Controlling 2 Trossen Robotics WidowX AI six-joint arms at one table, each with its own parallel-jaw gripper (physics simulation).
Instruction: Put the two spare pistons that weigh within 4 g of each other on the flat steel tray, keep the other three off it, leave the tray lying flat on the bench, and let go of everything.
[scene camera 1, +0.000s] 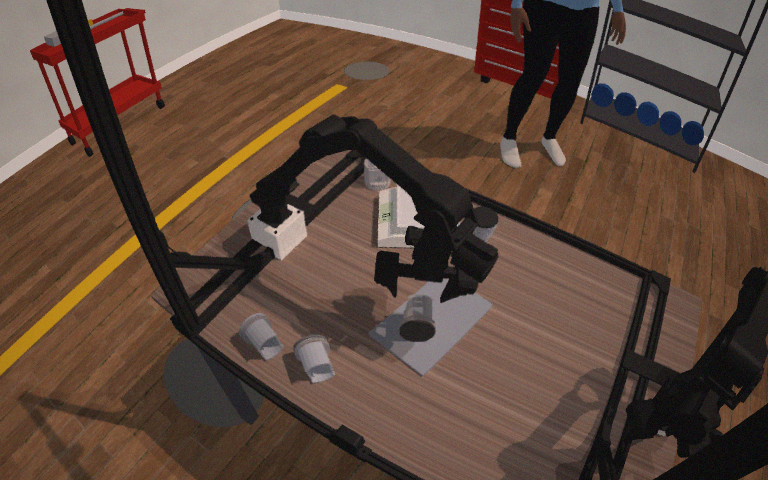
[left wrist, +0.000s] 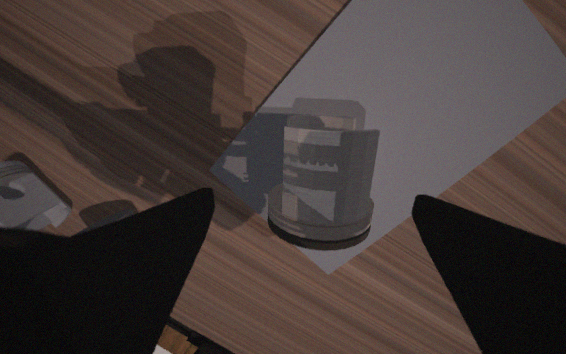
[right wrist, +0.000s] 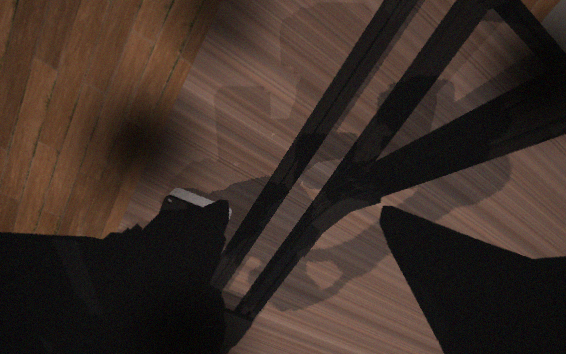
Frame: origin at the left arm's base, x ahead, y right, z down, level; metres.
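Where they show: left gripper, between the fingertips: (scene camera 1: 418, 298) (left wrist: 313, 201); right gripper, between the fingertips: (scene camera 1: 649, 435) (right wrist: 304, 210); left arm's base, origin of its link: (scene camera 1: 275, 215).
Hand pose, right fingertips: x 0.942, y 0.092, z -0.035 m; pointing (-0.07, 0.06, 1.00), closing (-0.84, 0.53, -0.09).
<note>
Each offset is from my right fingertips to the top centre of the thing. "spot": to the spot under its first point.
A grey piston @(dx -0.525, dy -0.055, dz +0.038 m) (scene camera 1: 419, 308) (left wrist: 325, 185) lies on its side on the flat steel tray @(dx -0.507, dy -0.096, dz +0.110 m) (scene camera 1: 464, 316) (left wrist: 425, 75), its dark crown facing the front of scene camera 1. My left gripper (scene camera 1: 419, 296) (left wrist: 313, 201) is open above it, with empty space between the fingertips. Two pistons @(dx -0.762, dy +0.162, dz +0.044 m) (scene camera 1: 260, 335) @(dx -0.640, dy +0.137, dz +0.044 m) (scene camera 1: 314, 358) lie on their sides at the front left of the bench; a piston @(spot: dx -0.745, dy +0.140, dz +0.083 m) (left wrist: 30, 200) shows partly in the left wrist view. Another piston @(dx -0.533, dy -0.382, dz +0.048 m) (scene camera 1: 485, 221) stands dark crown up behind my left arm. One more piston @(dx -0.865, dy -0.413, dz +0.048 m) (scene camera 1: 376, 176) is at the back, partly hidden. My right gripper (right wrist: 304, 210) is open and empty.
A white scale @(spot: dx -0.717, dy -0.228, dz +0.084 m) (scene camera 1: 385, 234) with a green display is at the back of the bench, partly covered by my left arm. Black frame rails (scene camera 1: 557, 237) (right wrist: 295, 165) border the bench. In the right wrist view, rails cross beneath the right fingers.
</note>
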